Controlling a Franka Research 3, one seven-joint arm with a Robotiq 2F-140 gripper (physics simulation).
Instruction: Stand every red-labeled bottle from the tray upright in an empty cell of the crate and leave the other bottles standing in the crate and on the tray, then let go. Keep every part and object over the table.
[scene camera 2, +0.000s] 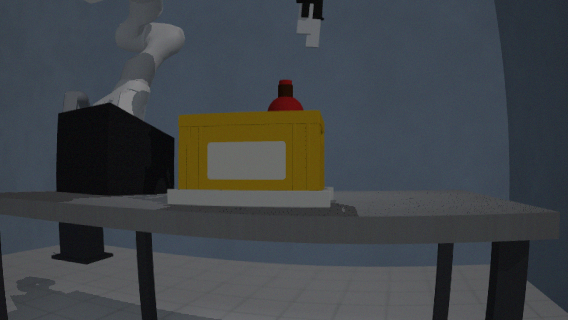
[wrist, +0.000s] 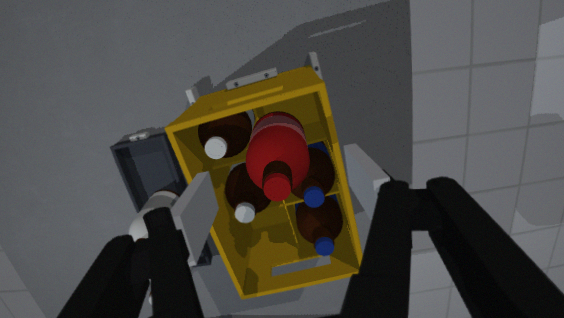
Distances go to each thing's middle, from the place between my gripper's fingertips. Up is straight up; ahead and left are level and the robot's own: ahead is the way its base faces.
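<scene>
I see the red-labeled bottle (wrist: 277, 161), and counting from my hand, the bottle is 2 cm to the left of it, 5 cm behind it and 16 cm below it.
</scene>
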